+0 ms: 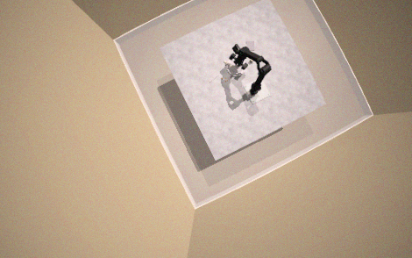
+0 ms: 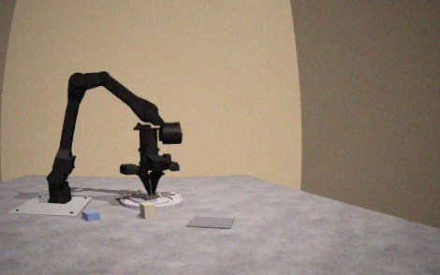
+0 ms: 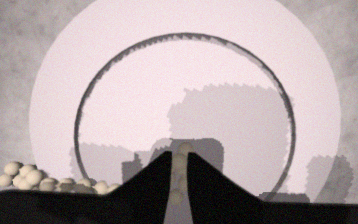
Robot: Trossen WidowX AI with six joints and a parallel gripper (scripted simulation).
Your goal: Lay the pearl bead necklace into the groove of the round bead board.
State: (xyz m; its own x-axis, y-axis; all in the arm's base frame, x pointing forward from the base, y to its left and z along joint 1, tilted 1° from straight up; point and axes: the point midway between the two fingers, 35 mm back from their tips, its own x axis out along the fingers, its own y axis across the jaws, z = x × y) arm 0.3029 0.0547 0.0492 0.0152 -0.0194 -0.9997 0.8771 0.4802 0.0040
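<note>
My gripper tip is 10 mm above the round bead board. The rest, counted from my gripper tip: flat grey plate (150 mm ahead, 230 mm to the right, 20 mm below); cream cube (170 mm to the right, 10 mm below); blue block (150 mm behind, 200 mm to the right, 20 mm below).
</note>
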